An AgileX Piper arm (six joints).
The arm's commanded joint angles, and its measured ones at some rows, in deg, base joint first. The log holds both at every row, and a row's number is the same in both.
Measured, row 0:
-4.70 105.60 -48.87 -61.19 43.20 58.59
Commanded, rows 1 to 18:
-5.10 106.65 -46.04 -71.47 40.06 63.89
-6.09 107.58 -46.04 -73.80 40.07 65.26
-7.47 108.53 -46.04 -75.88 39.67 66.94
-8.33 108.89 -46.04 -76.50 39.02 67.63
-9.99 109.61 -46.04 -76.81 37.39 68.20
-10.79 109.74 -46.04 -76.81 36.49 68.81
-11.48 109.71 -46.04 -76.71 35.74 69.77
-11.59 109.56 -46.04 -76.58 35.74 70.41
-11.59 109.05 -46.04 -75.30 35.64 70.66
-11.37 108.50 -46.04 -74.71 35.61 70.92
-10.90 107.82 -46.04 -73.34 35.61 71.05
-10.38 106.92 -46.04 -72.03 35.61 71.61
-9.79 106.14 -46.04 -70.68 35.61 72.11
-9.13 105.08 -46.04 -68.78 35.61 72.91
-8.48 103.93 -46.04 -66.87 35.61 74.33
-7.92 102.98 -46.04 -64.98 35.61 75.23
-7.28 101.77 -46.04 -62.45 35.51 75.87
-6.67 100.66 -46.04 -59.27 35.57 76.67
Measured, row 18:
-8.95 104.87 -46.18 -68.04 36.02 73.32
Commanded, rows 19 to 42:
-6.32 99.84 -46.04 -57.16 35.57 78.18
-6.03 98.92 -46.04 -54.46 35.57 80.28
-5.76 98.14 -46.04 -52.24 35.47 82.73
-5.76 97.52 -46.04 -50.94 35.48 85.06
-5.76 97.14 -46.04 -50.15 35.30 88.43
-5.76 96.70 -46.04 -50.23 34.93 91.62
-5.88 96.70 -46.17 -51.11 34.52 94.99
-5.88 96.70 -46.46 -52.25 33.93 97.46
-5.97 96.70 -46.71 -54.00 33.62 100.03
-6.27 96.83 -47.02 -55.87 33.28 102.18
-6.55 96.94 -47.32 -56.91 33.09 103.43
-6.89 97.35 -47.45 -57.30 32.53 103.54
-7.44 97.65 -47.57 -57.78 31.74 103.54
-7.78 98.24 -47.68 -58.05 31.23 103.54
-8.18 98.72 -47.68 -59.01 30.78 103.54
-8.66 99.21 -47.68 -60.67 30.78 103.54
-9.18 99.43 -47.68 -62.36 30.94 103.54
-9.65 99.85 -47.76 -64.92 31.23 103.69
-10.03 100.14 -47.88 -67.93 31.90 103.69
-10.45 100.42 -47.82 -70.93 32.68 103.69
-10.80 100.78 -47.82 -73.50 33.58 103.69
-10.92 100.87 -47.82 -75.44 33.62 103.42
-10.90 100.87 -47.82 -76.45 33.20 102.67
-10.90 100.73 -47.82 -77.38 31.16 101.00
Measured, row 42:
-10.30 100.52 -47.26 -70.31 32.54 103.41
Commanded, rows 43 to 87:
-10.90 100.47 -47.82 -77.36 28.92 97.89
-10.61 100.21 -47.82 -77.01 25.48 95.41
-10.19 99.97 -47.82 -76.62 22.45 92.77
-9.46 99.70 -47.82 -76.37 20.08 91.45
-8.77 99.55 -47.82 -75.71 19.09 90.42
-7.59 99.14 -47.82 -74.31 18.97 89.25
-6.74 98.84 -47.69 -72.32 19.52 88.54
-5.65 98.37 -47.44 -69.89 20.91 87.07
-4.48 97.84 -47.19 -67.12 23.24 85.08
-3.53 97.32 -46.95 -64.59 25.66 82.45
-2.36 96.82 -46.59 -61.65 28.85 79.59
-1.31 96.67 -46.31 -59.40 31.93 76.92
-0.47 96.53 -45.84 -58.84 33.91 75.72
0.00 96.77 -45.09 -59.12 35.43 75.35
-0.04 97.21 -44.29 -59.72 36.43 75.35
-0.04 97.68 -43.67 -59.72 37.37 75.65
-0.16 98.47 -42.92 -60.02 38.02 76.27
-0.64 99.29 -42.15 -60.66 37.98 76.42
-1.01 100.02 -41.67 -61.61 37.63 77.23
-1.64 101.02 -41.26 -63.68 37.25 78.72
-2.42 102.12 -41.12 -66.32 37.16 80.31
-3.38 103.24 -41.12 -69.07 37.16 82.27
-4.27 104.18 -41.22 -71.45 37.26 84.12
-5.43 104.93 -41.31 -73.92 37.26 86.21
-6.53 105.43 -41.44 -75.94 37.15 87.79
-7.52 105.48 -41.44 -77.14 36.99 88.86
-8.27 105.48 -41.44 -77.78 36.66 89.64
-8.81 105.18 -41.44 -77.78 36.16 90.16
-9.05 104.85 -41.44 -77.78 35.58 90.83
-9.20 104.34 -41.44 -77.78 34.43 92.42
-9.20 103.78 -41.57 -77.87 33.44 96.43
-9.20 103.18 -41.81 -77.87 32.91 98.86
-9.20 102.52 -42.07 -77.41 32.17 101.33
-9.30 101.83 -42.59 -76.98 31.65 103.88
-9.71 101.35 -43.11 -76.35 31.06 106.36
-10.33 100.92 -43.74 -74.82 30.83 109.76
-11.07 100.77 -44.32 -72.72 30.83 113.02
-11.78 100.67 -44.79 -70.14 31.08 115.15
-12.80 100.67 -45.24 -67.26 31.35 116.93
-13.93 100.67 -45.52 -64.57 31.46 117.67
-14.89 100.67 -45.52 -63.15 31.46 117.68
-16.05 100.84 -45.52 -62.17 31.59 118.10
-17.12 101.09 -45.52 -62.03 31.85 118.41
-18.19 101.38 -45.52 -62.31 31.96 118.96
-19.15 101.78 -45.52 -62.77 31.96 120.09
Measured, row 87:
-15.44 101.07 -45.19 -64.27 30.90 116.92
